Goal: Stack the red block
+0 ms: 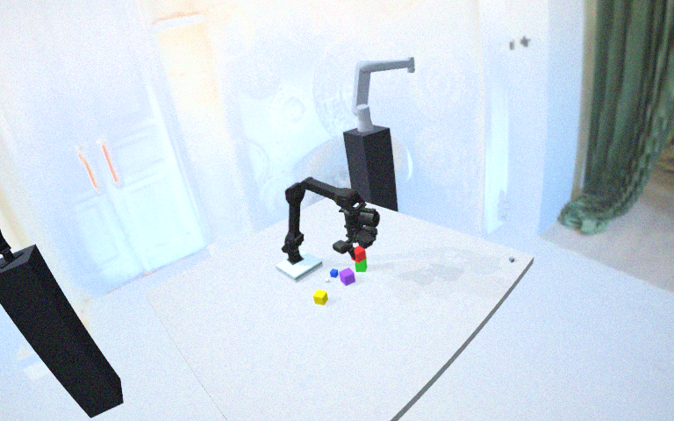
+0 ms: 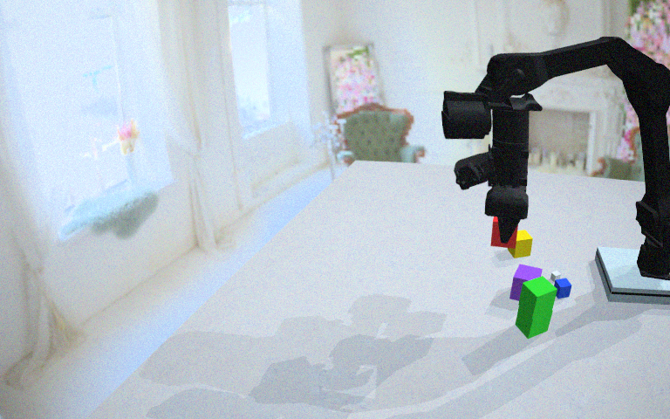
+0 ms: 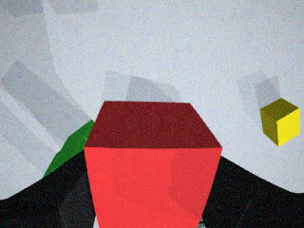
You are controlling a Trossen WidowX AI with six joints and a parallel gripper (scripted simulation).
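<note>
Now: the purple block 11 cm below my gripper tip, 5 cm behind it and 4 cm to the right of it. The rest, counted from my gripper tip: red block 1 cm above; then tiny white cube 12 cm below, 11 cm behind, 10 cm to the right; then small blue block 12 cm below, 12 cm behind, 6 cm to the right.
</note>
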